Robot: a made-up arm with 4 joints.
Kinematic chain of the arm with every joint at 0, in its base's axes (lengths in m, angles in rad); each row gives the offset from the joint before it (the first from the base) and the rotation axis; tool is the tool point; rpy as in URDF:
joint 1: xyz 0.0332 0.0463 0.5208 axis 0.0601 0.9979 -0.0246
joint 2: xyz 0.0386 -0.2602 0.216 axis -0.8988 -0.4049 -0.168
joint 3: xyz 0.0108 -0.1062 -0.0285 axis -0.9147 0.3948 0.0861
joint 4: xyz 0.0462 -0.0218 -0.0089 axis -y
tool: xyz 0.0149 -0.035 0.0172 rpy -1.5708 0 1.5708
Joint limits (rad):
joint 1: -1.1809..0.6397
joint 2: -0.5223..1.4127
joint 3: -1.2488..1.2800
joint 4: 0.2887..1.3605
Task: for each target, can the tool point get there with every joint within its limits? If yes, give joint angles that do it. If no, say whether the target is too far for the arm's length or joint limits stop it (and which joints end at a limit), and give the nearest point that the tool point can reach.
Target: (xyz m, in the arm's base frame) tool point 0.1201 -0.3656 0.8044
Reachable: yes | joints 0.0338 0.5019 0.1188 0.6954
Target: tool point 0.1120 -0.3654 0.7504
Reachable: yes | joints -0.0593 0.0496 0.4937 1.1116
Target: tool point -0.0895 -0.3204 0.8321
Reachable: yes | joints -0.6648 0.6223 0.8476 0.5365
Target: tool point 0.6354 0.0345 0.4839
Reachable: no: too far | nearest point 0.2819 -0.2556 0.7768 | short by 0.543 m
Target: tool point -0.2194 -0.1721 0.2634
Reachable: no: joint limits stop it (at a limit: joint 1, joint 2, joint 4) | nearest point -0.3091 -0.2391 0.6895 | short by 0.441 m
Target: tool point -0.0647 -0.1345 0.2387
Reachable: no: joint limits stop it (at a limit: joint 1, joint 2, joint 3, joint 4) | nearest point 0.1316 -0.3145 0.5324 | short by 0.396 m
